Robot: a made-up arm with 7 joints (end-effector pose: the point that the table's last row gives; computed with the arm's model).
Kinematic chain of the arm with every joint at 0, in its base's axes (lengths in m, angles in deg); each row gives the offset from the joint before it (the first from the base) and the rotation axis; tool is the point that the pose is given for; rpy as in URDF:
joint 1: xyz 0 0 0.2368 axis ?
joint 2: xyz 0 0 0 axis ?
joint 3: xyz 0 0 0.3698 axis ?
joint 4: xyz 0.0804 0 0 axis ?
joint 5: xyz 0.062 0 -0.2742 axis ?
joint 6: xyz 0 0 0 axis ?
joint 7: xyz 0.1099 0 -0.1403 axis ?
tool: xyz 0 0 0 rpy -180 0 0
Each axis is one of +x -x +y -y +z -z.
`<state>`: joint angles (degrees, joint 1 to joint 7).
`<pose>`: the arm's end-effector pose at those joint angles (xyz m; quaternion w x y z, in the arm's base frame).
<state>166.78 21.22 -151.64 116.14 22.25 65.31 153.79</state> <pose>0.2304 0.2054 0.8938 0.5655 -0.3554 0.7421 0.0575</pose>
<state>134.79 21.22 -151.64 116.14 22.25 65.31 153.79</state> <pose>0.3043 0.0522 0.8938 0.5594 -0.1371 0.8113 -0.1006</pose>
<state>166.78 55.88 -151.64 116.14 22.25 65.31 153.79</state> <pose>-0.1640 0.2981 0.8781 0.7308 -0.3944 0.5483 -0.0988</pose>
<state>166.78 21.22 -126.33 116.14 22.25 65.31 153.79</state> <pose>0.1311 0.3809 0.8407 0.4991 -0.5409 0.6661 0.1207</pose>
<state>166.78 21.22 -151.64 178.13 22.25 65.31 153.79</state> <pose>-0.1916 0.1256 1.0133 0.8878 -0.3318 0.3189 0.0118</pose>
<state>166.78 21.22 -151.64 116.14 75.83 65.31 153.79</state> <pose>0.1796 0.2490 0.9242 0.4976 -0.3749 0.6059 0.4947</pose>
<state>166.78 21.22 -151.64 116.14 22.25 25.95 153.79</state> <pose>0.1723 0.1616 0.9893 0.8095 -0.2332 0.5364 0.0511</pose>
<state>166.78 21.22 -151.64 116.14 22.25 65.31 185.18</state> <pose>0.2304 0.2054 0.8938 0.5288 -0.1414 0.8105 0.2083</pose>
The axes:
joint 1: +z
joint 2: +y
joint 3: +z
joint 4: -y
joint 5: -z
joint 6: +y
joint 7: -z

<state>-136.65 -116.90 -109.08 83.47 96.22 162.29 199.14</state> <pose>0.0917 0.4930 0.0905 0.8013 -0.0040 0.5168 -0.3014</pose>
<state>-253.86 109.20 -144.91 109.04 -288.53 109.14 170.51</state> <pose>0.1933 0.6120 0.2927 0.3352 -0.2786 0.8266 -0.3562</pose>
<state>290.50 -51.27 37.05 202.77 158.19 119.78 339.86</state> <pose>-0.2926 0.5125 0.4039 0.0306 0.2708 0.9564 -0.1049</pose>
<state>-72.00 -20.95 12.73 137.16 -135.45 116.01 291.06</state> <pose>-0.1093 0.0614 0.9776 0.4238 0.3797 -0.6416 -0.5144</pose>
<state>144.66 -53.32 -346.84 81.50 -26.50 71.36 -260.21</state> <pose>-0.0959 -0.0181 0.7999 0.5873 -0.7246 -0.3556 0.0595</pose>
